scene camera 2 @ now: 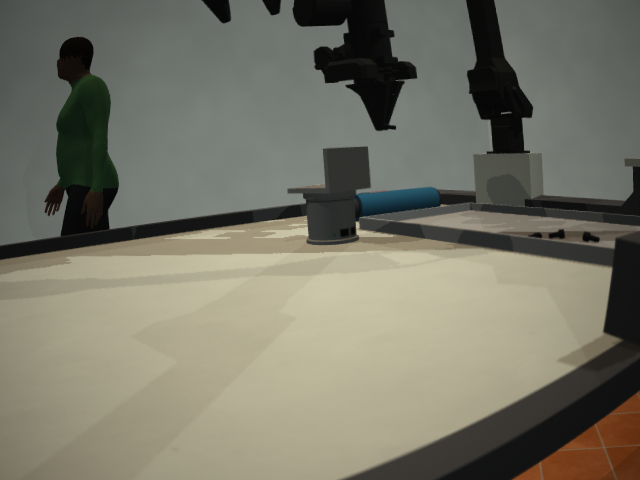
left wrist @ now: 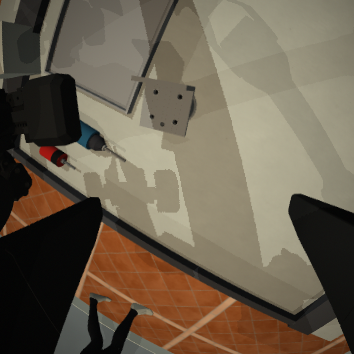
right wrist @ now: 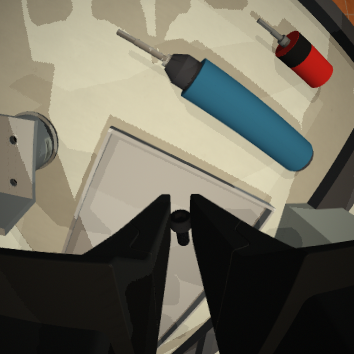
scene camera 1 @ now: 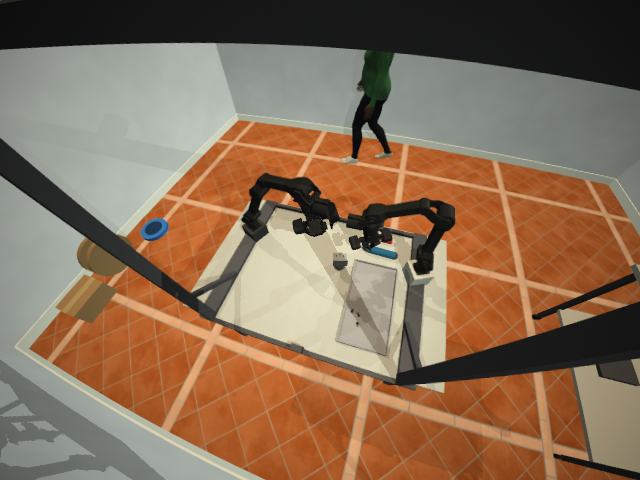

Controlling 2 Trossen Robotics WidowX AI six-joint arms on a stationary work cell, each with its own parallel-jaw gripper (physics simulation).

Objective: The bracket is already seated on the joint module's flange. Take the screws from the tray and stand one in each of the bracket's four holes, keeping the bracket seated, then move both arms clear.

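Places are measured from the left arm's base along level axes (x left, y back, z up), in metres.
Where they show: left gripper, fingertip midpoint: [scene camera 2: 252, 18] [left wrist: 196, 205]; right gripper, fingertip midpoint: [scene camera 2: 381, 130] [right wrist: 179, 202] [scene camera 1: 369, 248]; left arm's base, link origin: [scene camera 1: 253, 225]; right arm's base, link origin: [scene camera 2: 508, 153] [scene camera 1: 420, 268].
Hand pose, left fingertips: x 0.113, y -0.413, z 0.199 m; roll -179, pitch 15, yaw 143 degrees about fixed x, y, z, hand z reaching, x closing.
Each offset is from my left fingertips to the top centre of the thing. "pt": to the spot under its first point.
The grey bracket [scene camera 1: 339, 256] [scene camera 2: 346, 167] [left wrist: 167, 107] [right wrist: 24, 155] sits flat on the joint module {dx +0.048, dy -0.077, dz -0.207 m} [scene camera 1: 339, 265] [scene camera 2: 330, 219] [right wrist: 48, 142], its side plate upright. Its holes show dark in the left wrist view, with no screw standing in them. My right gripper [scene camera 2: 381, 125] [right wrist: 179, 202] is shut on a black screw {dx +0.149, dy -0.175, dz -0.126 m} [scene camera 2: 391, 127] [right wrist: 180, 223], held above and picture-right of the bracket in scene camera 2. Three screws {dx -0.092, dy -0.308, dz -0.256 m} [scene camera 1: 356, 316] [scene camera 2: 556, 234] lie in the tray {dx -0.011, dy -0.312, dz -0.254 m} [scene camera 1: 374, 294] [scene camera 2: 439, 234] [right wrist: 135, 160]. My left gripper [scene camera 2: 250, 15] [left wrist: 196, 205] is open, empty and high.
A blue driver {pt dx +0.244, dy -0.210, dz -0.233 m} [scene camera 1: 383, 252] [scene camera 2: 400, 200] [left wrist: 89, 136] [right wrist: 245, 115] lies beyond the tray's near corner in the right wrist view. A smaller red driver {dx +0.328, dy -0.157, dz -0.236 m} [scene camera 1: 389, 241] [left wrist: 52, 155] [right wrist: 310, 62] lies beside it. The table has a raised dark edge [scene camera 2: 155, 228]. A person stands behind it.
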